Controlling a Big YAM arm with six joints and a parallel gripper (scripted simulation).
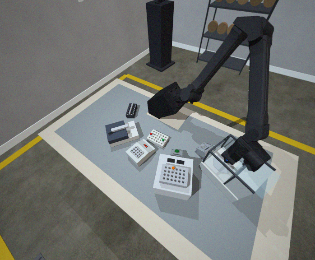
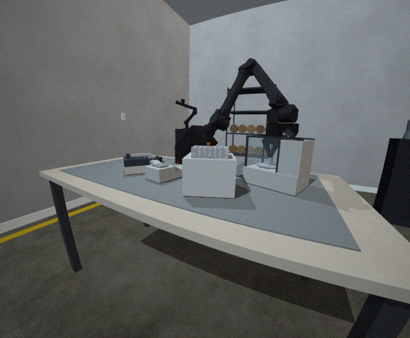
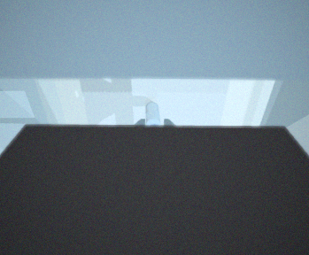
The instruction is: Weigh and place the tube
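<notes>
Now: hand 50 mm above the octagonal balance pan. Round my hand: mixer block 260 mm ahead, 160 mm to the right, 30 mm above; then dry block DB 240 mm ahead, 430 mm to the right, 100 mm below; then tube rack RK 90 mm ahead, 420 mm to the right, 110 mm below.
</notes>
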